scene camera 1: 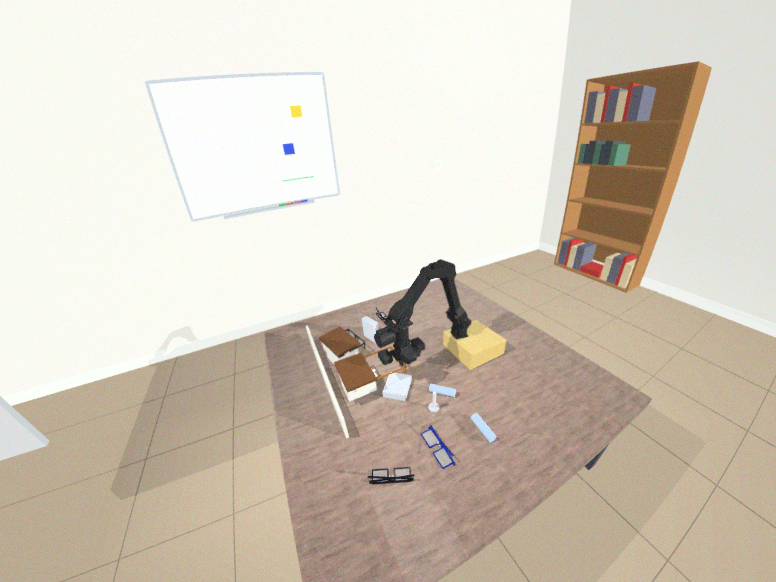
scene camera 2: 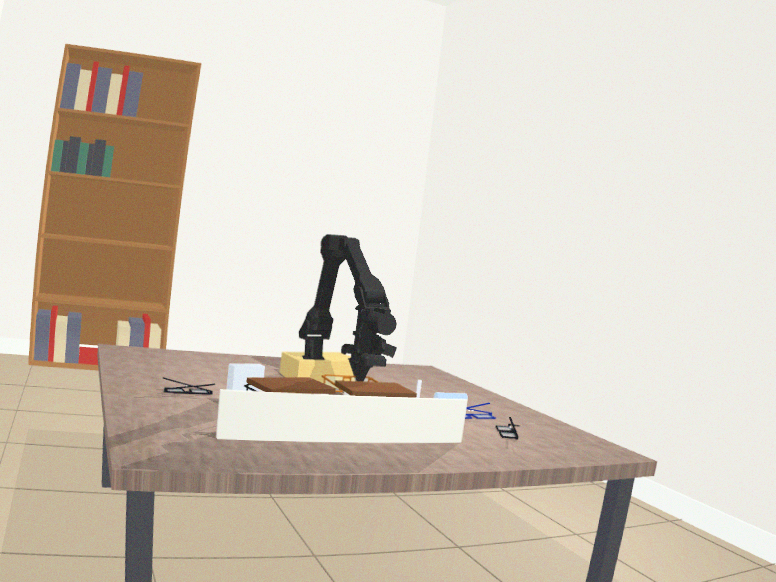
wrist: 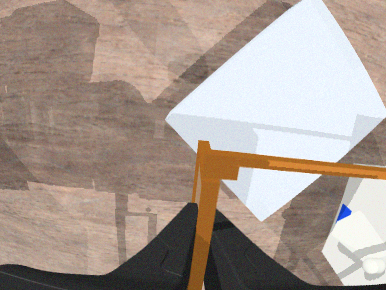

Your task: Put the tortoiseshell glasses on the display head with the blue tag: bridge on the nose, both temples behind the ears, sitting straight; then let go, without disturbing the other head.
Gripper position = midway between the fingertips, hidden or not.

In view: the gripper (scene camera 2: 358, 386), a long white board (scene camera 2: 243, 415), a display head (scene camera 2: 301, 385) and a display head (scene camera 1: 358, 379).
The gripper shows as well in scene camera 1 (scene camera 1: 402, 365) and in the wrist view (wrist: 198, 212).
